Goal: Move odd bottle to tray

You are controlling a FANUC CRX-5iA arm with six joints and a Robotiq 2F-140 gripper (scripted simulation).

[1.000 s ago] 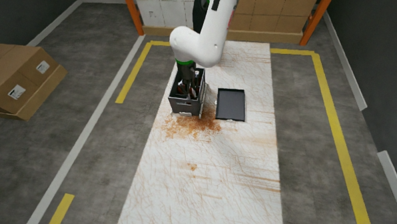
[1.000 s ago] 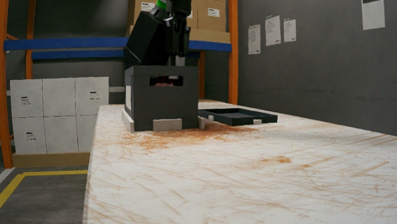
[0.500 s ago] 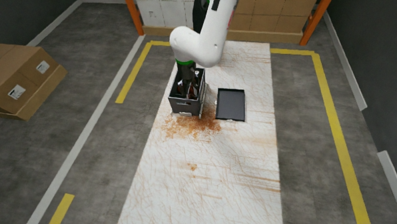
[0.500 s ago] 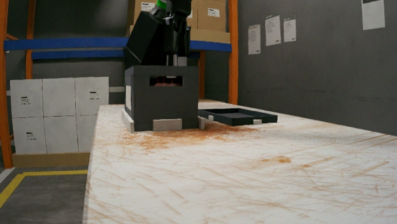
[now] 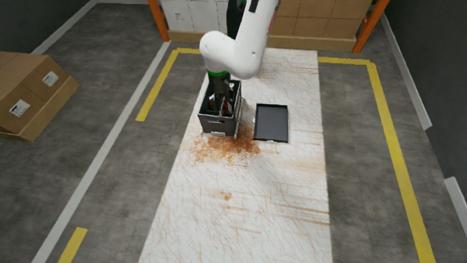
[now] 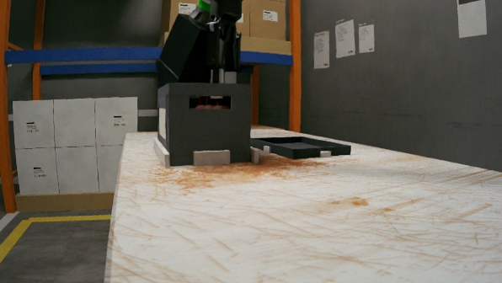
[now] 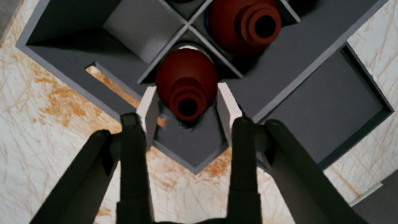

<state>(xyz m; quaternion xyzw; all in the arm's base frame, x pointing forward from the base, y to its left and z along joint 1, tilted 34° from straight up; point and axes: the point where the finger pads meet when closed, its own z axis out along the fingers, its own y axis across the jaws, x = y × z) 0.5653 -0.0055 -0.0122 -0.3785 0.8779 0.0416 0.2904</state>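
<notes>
Right now the grey crate is 9 cm below my hand, 9 cm behind it and 5 cm to the right of it. Also, from my hand: dark tray: 24 cm to the left, 16 cm below, 10 cm behind.
</notes>
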